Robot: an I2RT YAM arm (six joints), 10 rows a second.
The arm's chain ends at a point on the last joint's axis. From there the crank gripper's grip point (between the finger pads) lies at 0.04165 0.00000 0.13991 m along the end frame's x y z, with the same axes.
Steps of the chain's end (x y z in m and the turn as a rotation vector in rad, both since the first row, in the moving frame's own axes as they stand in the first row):
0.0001 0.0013 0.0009 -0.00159 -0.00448 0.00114
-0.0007 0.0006 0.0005 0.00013 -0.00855 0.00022
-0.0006 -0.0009 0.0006 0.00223 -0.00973 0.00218
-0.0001 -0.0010 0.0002 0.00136 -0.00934 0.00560
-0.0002 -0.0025 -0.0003 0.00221 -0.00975 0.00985
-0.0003 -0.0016 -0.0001 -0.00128 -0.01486 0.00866
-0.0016 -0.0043 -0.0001 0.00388 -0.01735 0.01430
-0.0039 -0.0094 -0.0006 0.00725 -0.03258 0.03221
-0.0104 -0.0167 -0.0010 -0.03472 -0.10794 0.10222
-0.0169 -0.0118 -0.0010 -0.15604 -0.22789 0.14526
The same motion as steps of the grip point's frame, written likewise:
-0.0005 0.0016 0.0011 -0.00159 -0.00448 0.00114
-0.0019 0.0006 0.0009 0.00013 -0.00855 0.00022
-0.0020 -0.0011 0.0010 0.00223 -0.00973 0.00218
-0.0014 -0.0010 0.0006 0.00136 -0.00934 0.00560
-0.0016 -0.0024 0.0001 0.00221 -0.00975 0.00985
-0.0024 -0.0011 0.0005 -0.00128 -0.01486 0.00866
-0.0040 -0.0043 0.0006 0.00388 -0.01735 0.01430
-0.0085 -0.0092 0.0007 0.00725 -0.03258 0.03221
-0.0262 -0.0083 0.0025 -0.03472 -0.10794 0.10222
-0.0514 0.0141 0.0026 -0.15604 -0.22789 0.14526

